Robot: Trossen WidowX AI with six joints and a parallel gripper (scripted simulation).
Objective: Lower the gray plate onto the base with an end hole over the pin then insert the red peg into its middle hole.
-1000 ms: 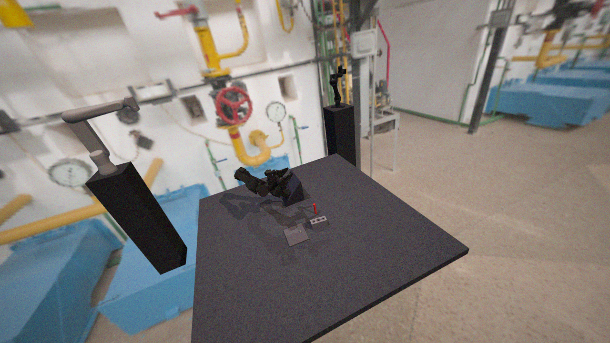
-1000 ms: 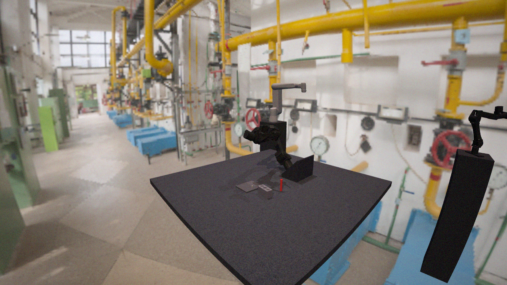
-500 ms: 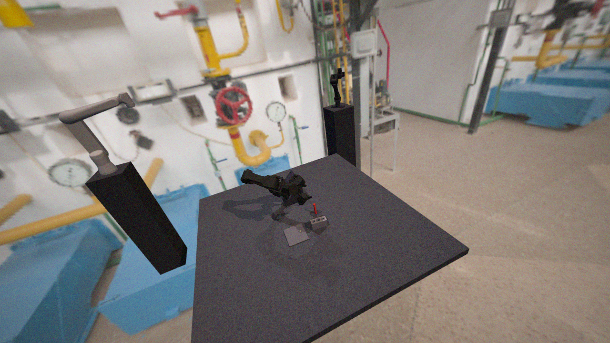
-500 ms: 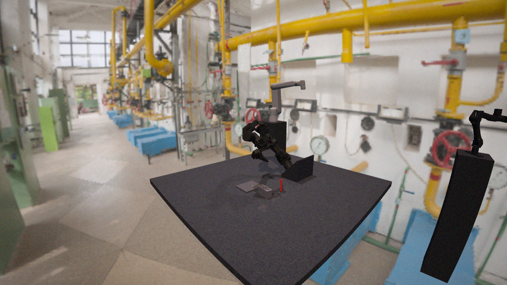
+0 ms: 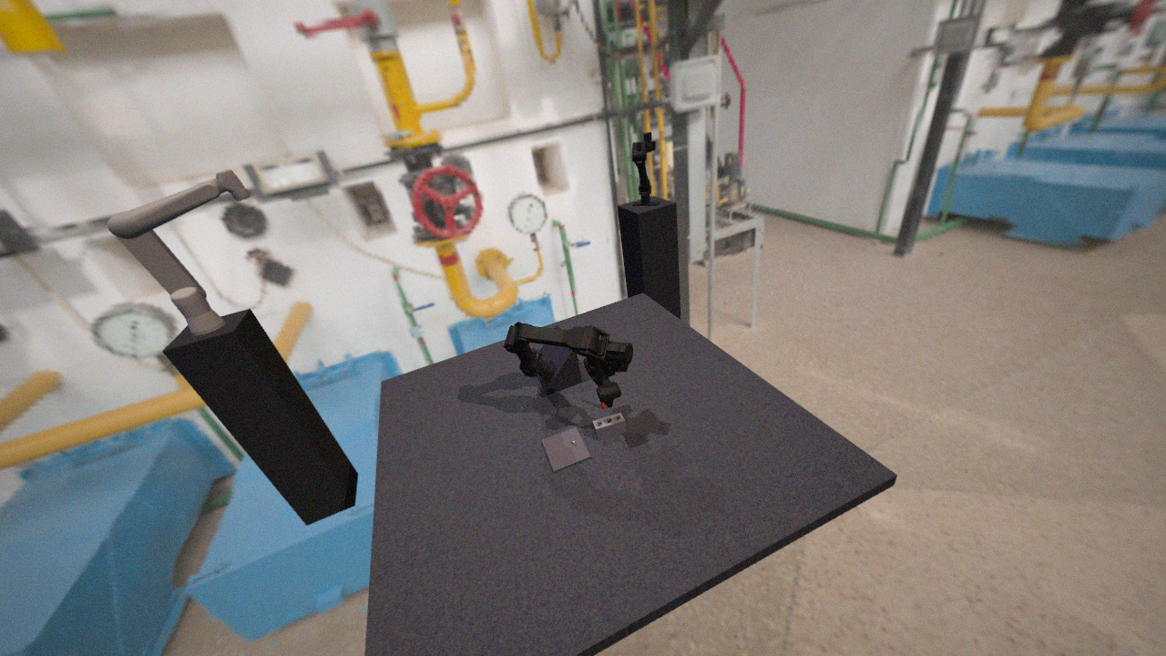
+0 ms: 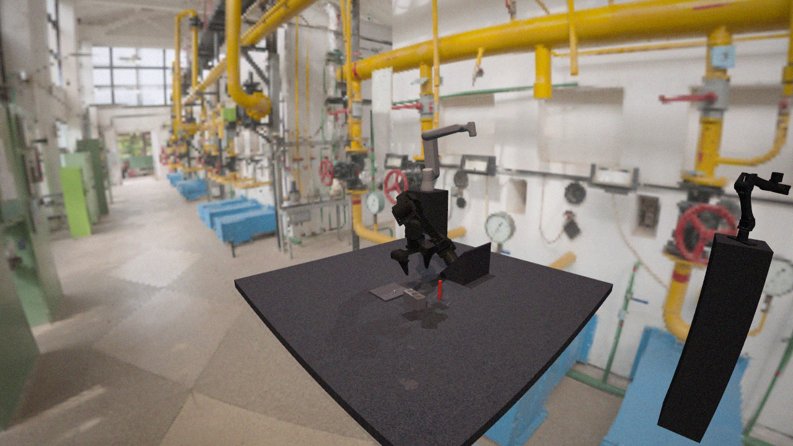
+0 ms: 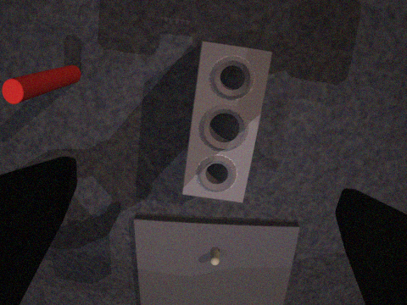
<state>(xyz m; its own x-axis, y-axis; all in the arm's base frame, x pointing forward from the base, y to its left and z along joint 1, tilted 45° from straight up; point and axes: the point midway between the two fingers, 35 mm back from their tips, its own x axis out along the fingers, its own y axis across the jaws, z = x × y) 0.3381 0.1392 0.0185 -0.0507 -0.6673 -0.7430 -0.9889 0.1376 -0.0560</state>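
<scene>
Right now the gray plate is 1 cm ahead of my gripper tip, 1 cm to the right of it and 10 cm below it. The rest, counted from my gripper tip: gray base 14 cm to the right, 13 cm below; then red peg 11 cm behind, 2 cm to the left, 10 cm below.
</scene>
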